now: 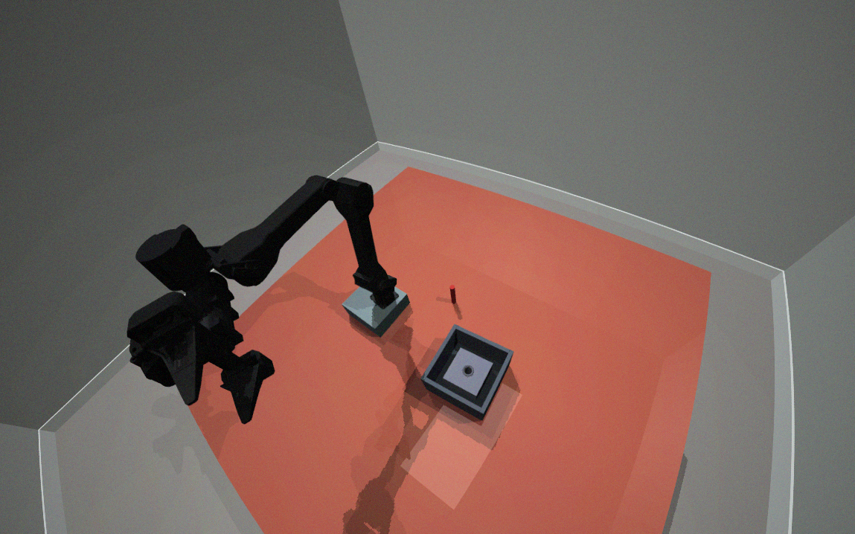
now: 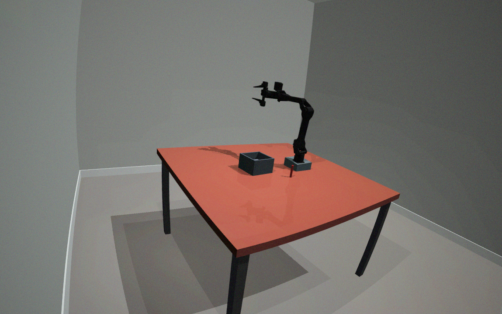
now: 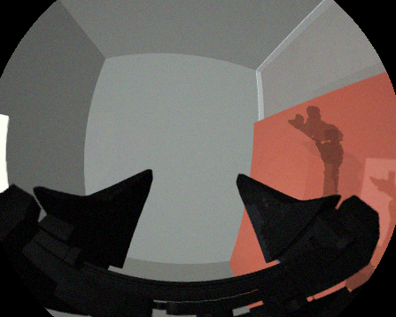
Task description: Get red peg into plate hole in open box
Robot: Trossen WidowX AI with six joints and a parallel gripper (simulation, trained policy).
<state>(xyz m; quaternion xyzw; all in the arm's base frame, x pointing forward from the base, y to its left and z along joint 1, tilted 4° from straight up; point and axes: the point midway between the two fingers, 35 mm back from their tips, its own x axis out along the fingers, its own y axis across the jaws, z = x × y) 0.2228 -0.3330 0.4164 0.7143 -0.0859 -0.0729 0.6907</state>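
My gripper tip is 460 mm to the right of the red peg, 440 mm above it and 120 mm past it. The rest, counted from my gripper tip: dark box: 460 mm below, 300 mm to the left, 60 mm ahead; then plate: 440 mm below, 300 mm to the left, 60 mm ahead.
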